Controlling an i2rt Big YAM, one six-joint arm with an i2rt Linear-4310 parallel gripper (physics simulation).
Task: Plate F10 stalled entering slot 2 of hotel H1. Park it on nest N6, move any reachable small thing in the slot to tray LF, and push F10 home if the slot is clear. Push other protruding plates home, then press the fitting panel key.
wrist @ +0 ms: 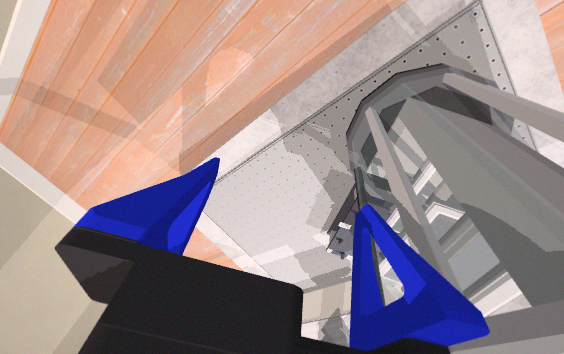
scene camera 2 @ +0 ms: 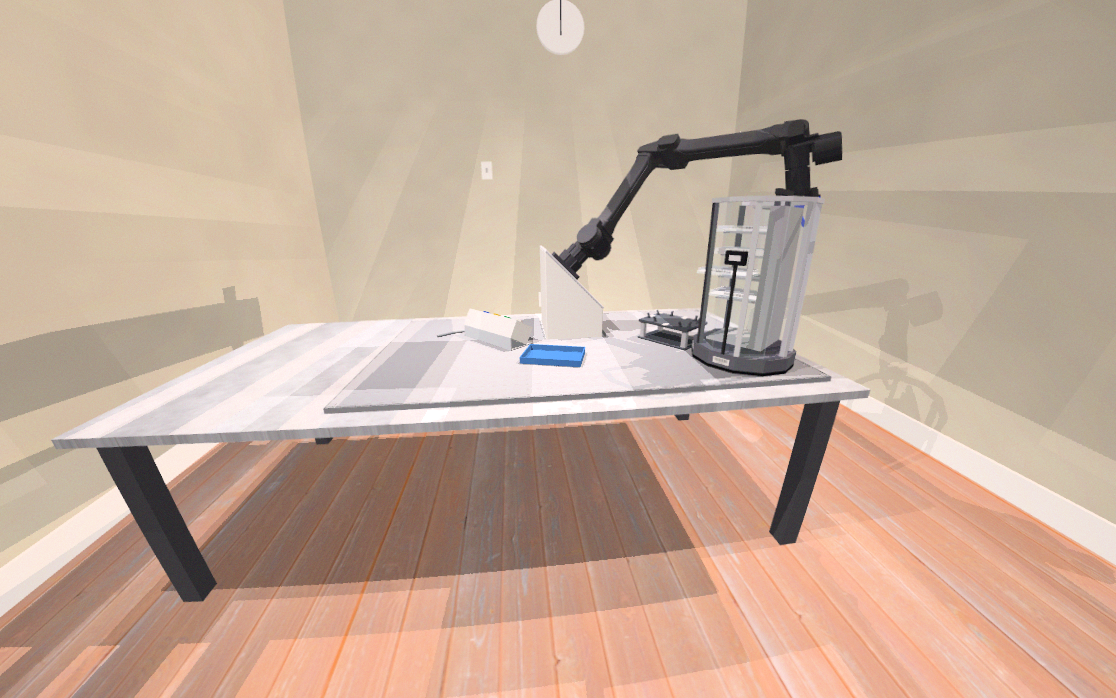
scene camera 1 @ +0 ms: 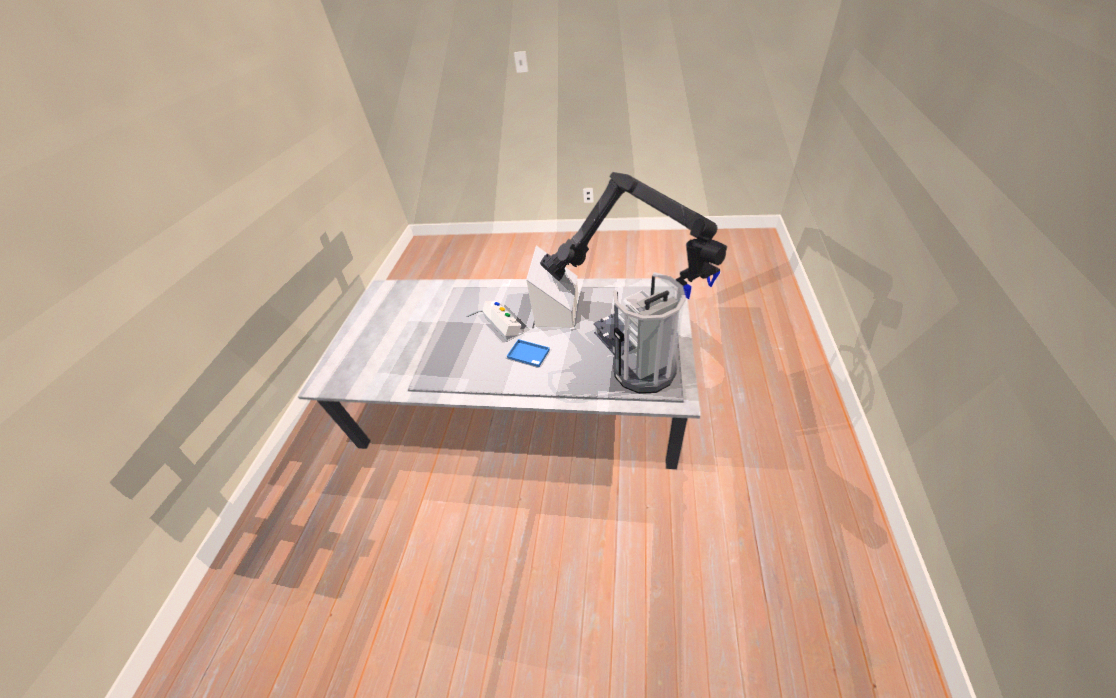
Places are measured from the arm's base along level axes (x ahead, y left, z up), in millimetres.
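Pixels of known places: gripper, fingertip midpoint: (wrist: 292, 188) (scene camera 1: 699, 292); arm's base, origin of the base link: (scene camera 2: 563, 267) (scene camera 1: 551, 268).
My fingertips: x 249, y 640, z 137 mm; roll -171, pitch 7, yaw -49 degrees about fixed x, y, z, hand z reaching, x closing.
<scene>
Ahead of a thing's pixels: the offset from my fingertips to its top centre. "spot": to the spot under its first point.
My gripper (scene camera 1: 700, 284) (wrist: 292, 188) is open and empty, high beside the top of hotel H1 {dx +114, dy -169, dz +85 mm} (scene camera 1: 655, 349) (scene camera 2: 744, 362) (wrist: 440, 145). In scene camera 2 it is mostly hidden behind the hotel. Several pale plates lie in the hotel; one plate {spot: dx +113, dy -286, dz -103 mm} (scene camera 2: 706, 271) sticks out to the left farther than the others. I cannot read which is F10, nor see a small thing in a slot. The dark nest {dx -40, dy -312, dz -252 mm} (scene camera 1: 604, 330) (scene camera 2: 670, 321) (wrist: 341, 241), apparently N6, stands left of the hotel. The blue tray {dx +117, dy -664, dz -311 mm} (scene camera 1: 526, 352) (scene camera 2: 553, 355), apparently LF, lies farther left. The key panel {dx -41, dy -842, dz -244 mm} (scene camera 1: 502, 322) (scene camera 2: 493, 330) has coloured keys.
The arm's white wedge base (scene camera 1: 553, 306) (scene camera 2: 570, 308) stands between the key panel and the nest. A small black display {spot: dx +201, dy -259, dz -60 mm} (scene camera 2: 735, 257) on a post stands at the hotel's front. A handle {spot: dx +154, dy -141, dz +81 mm} (scene camera 1: 655, 299) is on its top. The hotel stands near the table's right edge.
</scene>
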